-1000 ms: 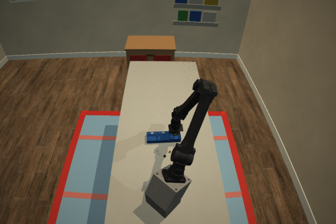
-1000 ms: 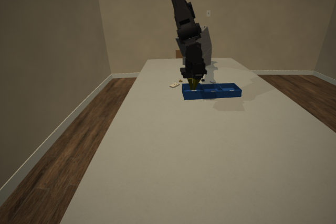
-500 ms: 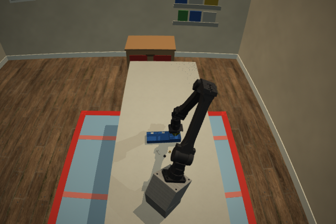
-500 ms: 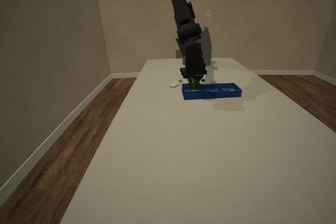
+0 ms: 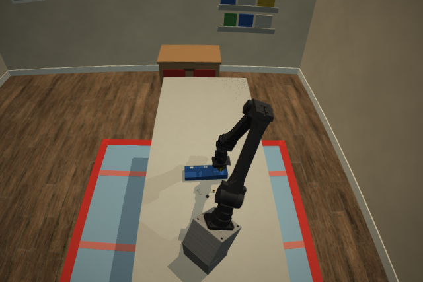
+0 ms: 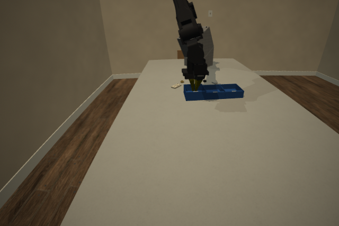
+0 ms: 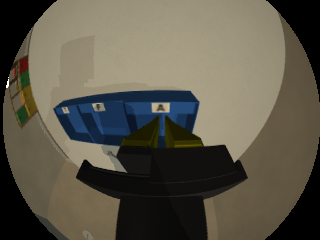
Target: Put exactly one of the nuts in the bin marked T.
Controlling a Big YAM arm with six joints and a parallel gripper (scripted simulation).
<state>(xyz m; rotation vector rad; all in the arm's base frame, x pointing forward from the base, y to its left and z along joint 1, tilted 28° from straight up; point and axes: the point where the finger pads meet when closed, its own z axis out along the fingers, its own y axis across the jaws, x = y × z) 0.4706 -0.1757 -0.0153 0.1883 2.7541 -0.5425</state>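
My hand is 1 cm short of the blue bin unit, 8 cm to the right of it and 1 cm above it. Round my hand: small grey screw: 10 cm behind, 15 cm to the left, 2 cm below; then black nut: 15 cm behind, 12 cm to the left, 2 cm below; then white domino: 13 cm behind, 4 cm to the right, 2 cm below.
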